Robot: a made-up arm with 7 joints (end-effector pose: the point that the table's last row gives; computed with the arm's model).
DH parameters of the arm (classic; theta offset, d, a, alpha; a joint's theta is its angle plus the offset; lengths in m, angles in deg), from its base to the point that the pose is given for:
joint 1: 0 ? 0 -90
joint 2: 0 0 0 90
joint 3: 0 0.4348 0.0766 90
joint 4: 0 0 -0.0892 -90
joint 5: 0 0.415 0 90
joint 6: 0 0 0.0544 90
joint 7: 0 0 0 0
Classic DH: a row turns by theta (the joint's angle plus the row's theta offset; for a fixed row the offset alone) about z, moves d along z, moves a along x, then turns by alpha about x.
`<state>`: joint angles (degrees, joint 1 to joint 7).
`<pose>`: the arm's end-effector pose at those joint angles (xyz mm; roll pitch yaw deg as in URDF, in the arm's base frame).
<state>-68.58 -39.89 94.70 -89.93 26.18 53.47 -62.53</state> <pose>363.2 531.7 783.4 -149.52 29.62 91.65</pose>
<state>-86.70 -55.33 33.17 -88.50 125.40 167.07 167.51</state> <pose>228.8 175.8 1092.6 43.88 20.64 51.04</pose>
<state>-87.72 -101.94 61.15 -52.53 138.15 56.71 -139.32</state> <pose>304.6 832.5 433.9 175.76 -26.10 -164.86</pose>
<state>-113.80 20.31 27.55 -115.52 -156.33 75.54 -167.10</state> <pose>-3.4 -617.4 577.5 -35.95 -23.78 103.22</pose>
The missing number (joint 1, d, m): 0.4405
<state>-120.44 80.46 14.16 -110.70 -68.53 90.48 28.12</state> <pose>-104.9 -443.5 -24.3 126.89 73.99 -103.71</pose>
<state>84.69 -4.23 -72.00 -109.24 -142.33 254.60 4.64</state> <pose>429.0 77.3 838.9 140.75 -9.15 -179.85</pose>
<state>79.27 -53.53 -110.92 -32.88 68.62 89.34 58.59</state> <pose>94.4 -791.1 888.7 -55.55 30.00 -36.44</pose>
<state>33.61 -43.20 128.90 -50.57 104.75 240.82 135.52</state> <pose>-664.2 -134.2 855.3 63.26 43.25 -174.42</pose>
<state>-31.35 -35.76 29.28 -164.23 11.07 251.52 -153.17</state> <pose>181.1 45.2 675.3 26.48 55.24 21.83</pose>
